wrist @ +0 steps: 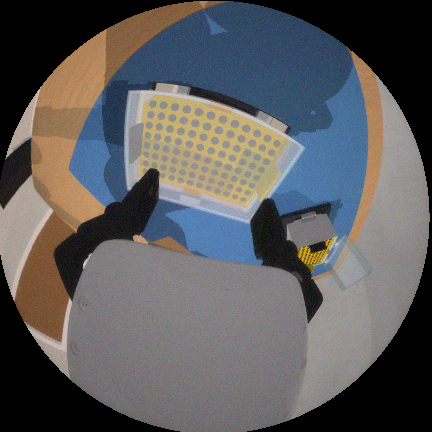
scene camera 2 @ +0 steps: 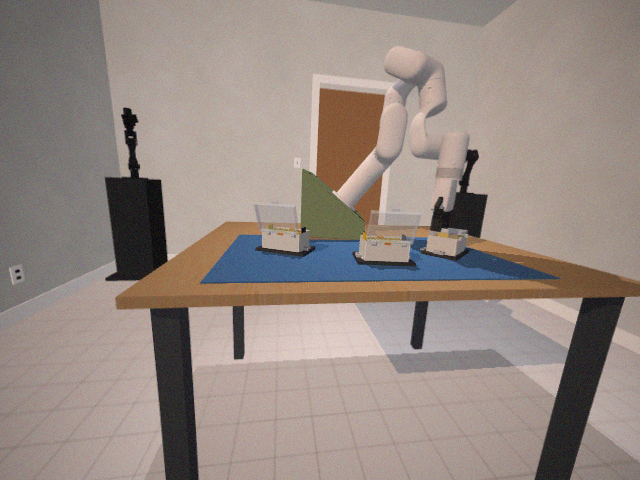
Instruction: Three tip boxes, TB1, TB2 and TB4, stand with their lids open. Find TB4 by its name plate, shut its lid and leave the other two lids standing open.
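Frame: origin at the arm's base, x ahead, y left, z up, level; millimetres.
Where they show: gripper, fingertip midpoint: (wrist: pixel 209 196) (scene camera 2: pixel 439 229); arm's base at its link origin: (scene camera 2: pixel 343 201).
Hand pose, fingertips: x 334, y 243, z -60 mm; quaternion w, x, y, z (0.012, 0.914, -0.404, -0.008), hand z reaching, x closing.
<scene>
Each offset is from my fingertips to the top centre of the thing. "spot": to the spot under its first point. Level surfaces: height alone.
Three pale tip boxes stand on black bases. The left box {dx -38, dy -490, dz -10 mm} (scene camera 2: pixel 285 241) and middle box {dx +75, dy -225, dz -10 mm} (scene camera 2: pixel 385 251) have clear lids standing upright. The right box {dx +1, dy +19, dz +1 mm} (scene camera 2: pixel 445 247) (wrist: pixel 210 135) has its clear lid {spot: dx +36, dy +42, dz +1 mm} (scene camera 2: pixel 458 231) (wrist: pixel 284 167) lying over the yellow tip rack, shut or nearly shut; a small gap cannot be ruled out. Another box (wrist: pixel 311 227) shows at the wrist view's lower right with its lid (wrist: pixel 352 265) open. The name plates are too small or hidden to read. My gripper (scene camera 2: pixel 438 226) (wrist: pixel 209 196) is open and empty, close by the right box, fingers pointing down.
The boxes stand on a blue mat {dz -76 mm} (scene camera 2: pixel 289 271) (wrist: pixel 205 230) on a wooden table (scene camera 2: pixel 289 294) (wrist: pixel 65 175). A green wedge-shaped panel (scene camera 2: pixel 328 211) stands behind the left and middle boxes, near the arm's base. Black pedestals (scene camera 2: pixel 131 227) (scene camera 2: pixel 473 211) stand beyond the table.
</scene>
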